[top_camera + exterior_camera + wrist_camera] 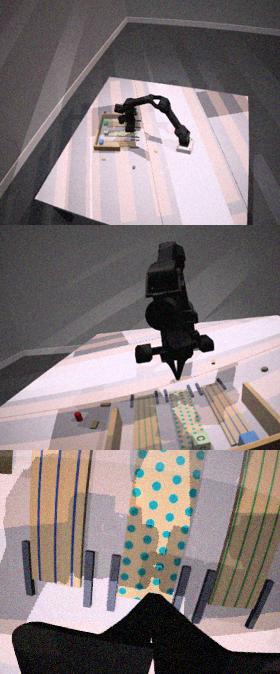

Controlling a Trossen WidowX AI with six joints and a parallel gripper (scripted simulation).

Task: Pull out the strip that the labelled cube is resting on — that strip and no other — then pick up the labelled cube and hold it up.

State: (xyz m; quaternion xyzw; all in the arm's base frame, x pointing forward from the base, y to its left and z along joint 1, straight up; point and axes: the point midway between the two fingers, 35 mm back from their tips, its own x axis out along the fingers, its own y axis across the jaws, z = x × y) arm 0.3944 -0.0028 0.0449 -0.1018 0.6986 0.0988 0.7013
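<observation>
The dotted strip lies 9 cm ahead of my gripper tip, 6 cm below it and 3 cm to the left of it. Round my gripper tip: cube 19 cm ahead, 7 cm to the left, 4 cm below.
</observation>
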